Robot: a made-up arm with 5 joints.
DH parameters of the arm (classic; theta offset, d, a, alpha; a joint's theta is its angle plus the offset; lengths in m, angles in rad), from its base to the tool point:
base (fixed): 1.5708 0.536 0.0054 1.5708
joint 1: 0 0.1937 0.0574 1.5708
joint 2: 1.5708 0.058 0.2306 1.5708
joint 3: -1.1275 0 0.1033 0
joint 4: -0.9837 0 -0.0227 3.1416
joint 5: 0.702 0 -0.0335 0
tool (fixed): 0.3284 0.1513 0 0
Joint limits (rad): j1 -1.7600..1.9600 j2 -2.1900..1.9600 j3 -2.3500..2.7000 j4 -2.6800..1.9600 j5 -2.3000..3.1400
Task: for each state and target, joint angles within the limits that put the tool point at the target. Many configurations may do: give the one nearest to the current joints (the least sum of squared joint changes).
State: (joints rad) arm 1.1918 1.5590 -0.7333 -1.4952 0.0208
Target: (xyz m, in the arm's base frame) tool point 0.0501 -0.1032 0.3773
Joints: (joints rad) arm 1.4948 1.5360 -0.6191 -1.4427 0.0002
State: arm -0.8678 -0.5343 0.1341 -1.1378 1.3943
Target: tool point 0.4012 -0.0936 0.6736
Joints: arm -0.5384 0.2645 -0.1386 -1.2152 1.4906
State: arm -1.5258 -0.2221 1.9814 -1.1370 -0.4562
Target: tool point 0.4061 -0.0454 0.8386
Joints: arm -1.7600 0.6363 1.2661 -1.3804 -0.3020
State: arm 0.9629 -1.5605 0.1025 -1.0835 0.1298
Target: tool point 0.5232 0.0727 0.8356
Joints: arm 1.4833 -1.0194 0.8726 -1.3294 -0.0267
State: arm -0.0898 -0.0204 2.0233 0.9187 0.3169
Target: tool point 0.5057 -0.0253 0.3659
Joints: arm -0.6041 -0.5504 1.8727 0.3424 0.6468
